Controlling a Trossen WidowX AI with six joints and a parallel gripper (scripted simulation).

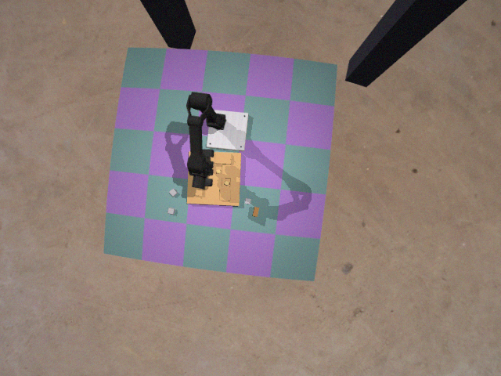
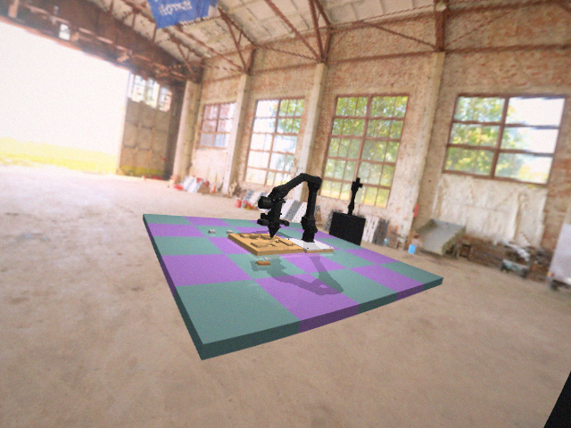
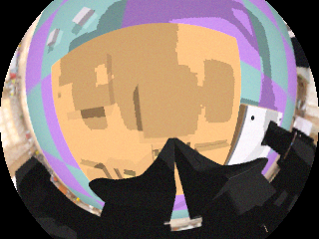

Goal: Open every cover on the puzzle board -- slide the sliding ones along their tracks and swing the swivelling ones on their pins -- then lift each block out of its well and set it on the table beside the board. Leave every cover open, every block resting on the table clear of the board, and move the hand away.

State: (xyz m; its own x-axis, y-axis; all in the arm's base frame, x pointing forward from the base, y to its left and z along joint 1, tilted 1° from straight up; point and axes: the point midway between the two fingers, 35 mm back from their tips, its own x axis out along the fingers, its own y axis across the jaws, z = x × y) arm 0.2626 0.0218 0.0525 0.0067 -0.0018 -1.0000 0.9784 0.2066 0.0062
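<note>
Right now the orange puzzle board is 3 cm ahead of my gripper tip, 2 cm to the left of it and 2 cm below it. From my gripper tip the other things lie so: orange block 17 cm ahead, 30 cm to the left, 3 cm below.
</note>
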